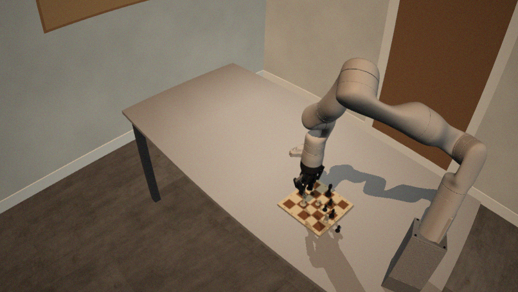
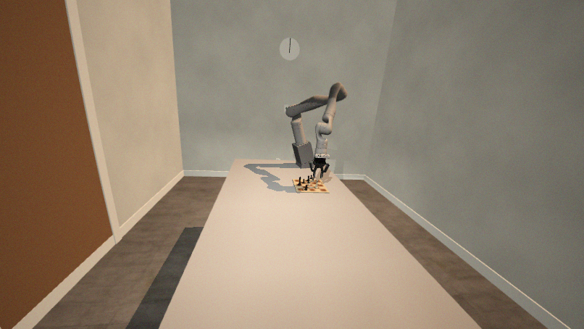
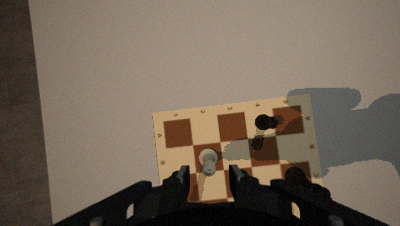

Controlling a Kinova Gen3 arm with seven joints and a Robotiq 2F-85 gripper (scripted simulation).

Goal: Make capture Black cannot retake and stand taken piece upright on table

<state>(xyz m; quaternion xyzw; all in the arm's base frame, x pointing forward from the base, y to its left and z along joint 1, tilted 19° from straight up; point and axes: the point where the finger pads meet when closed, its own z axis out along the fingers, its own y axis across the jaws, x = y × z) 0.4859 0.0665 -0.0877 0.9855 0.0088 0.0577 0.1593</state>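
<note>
Right now the white piece is 6 cm below my hand. Also, from my hand: small chessboard (9 cm below, 4 cm to the right, 3 cm behind); then white pawn (8 cm below, 4 cm to the right, 4 cm behind); then tall black piece (11 cm to the right, 6 cm below, 3 cm behind).
</note>
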